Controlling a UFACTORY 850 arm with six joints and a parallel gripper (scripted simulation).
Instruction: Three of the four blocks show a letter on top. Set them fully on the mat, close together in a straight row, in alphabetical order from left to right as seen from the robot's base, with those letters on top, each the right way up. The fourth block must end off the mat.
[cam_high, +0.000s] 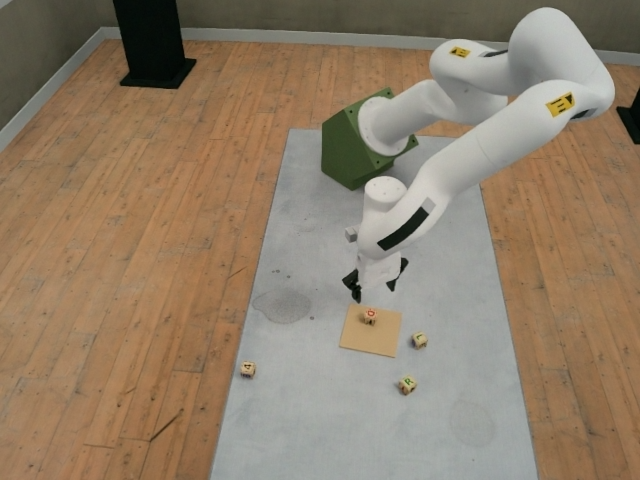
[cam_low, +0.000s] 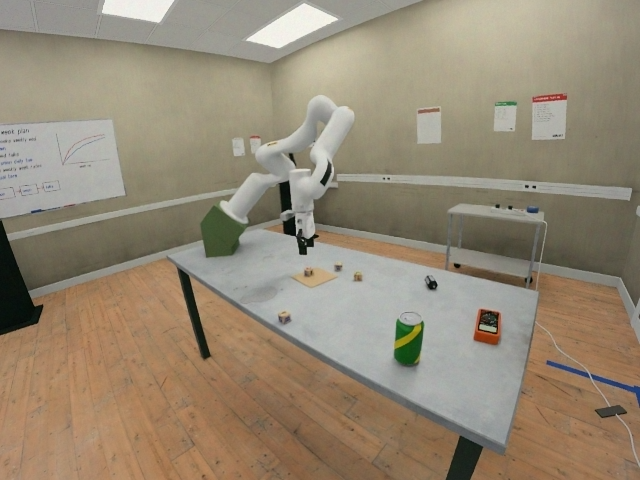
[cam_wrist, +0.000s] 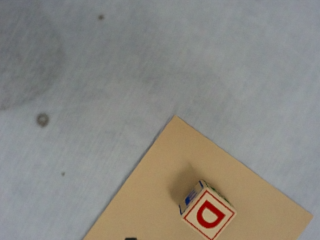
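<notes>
Now: the tan square mat 30 mm ahead of my hand, 10 mm to the left of it and 120 mm below it. Also, from my hand: block marked 4: 200 mm ahead, 270 mm to the right, 110 mm below; green can: 570 mm ahead, 180 mm to the right, 60 mm below; small black object: 450 mm ahead, 210 mm to the left, 110 mm below.
</notes>
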